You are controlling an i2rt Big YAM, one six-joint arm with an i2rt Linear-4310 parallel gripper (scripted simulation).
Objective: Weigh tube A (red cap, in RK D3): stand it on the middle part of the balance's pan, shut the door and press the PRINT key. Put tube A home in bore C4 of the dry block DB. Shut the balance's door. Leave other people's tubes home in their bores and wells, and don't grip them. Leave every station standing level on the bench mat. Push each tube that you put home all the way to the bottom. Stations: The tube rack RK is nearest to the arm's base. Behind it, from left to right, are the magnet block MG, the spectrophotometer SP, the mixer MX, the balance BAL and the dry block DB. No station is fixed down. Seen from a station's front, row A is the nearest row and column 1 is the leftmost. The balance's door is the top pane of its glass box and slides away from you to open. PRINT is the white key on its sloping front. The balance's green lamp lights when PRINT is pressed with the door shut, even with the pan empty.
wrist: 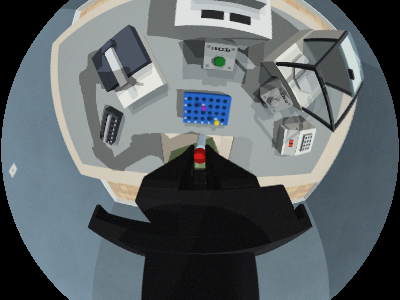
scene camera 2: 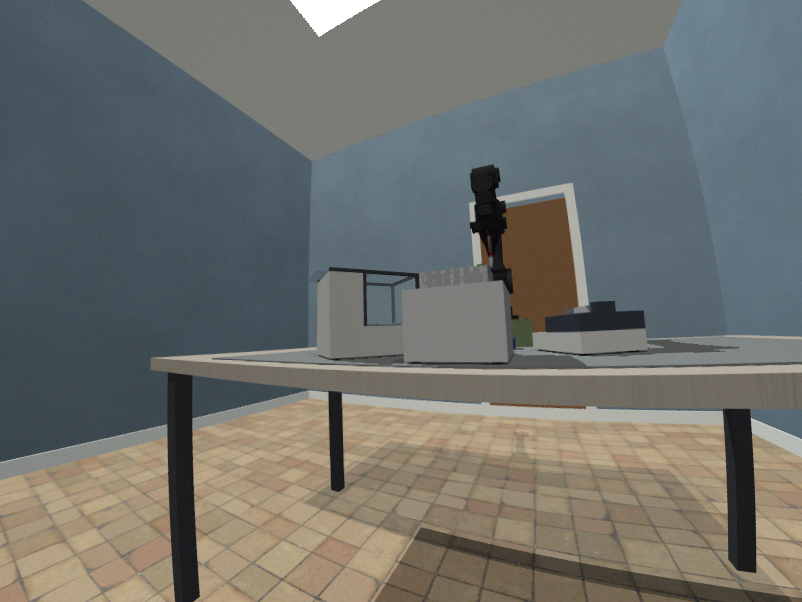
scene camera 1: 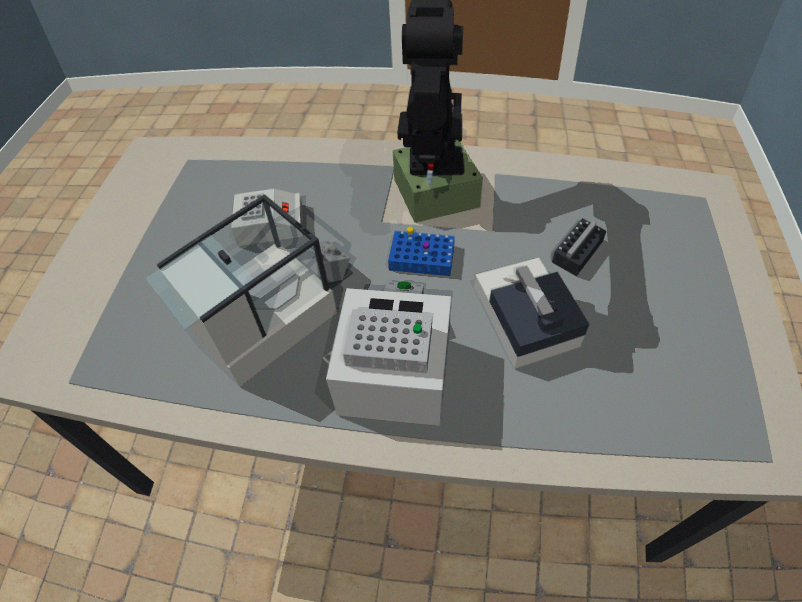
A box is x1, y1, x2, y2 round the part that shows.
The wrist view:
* gripper: [88, 145, 312, 299]
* blue tube rack RK: [183, 92, 231, 124]
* spectrophotometer SP: [92, 25, 166, 108]
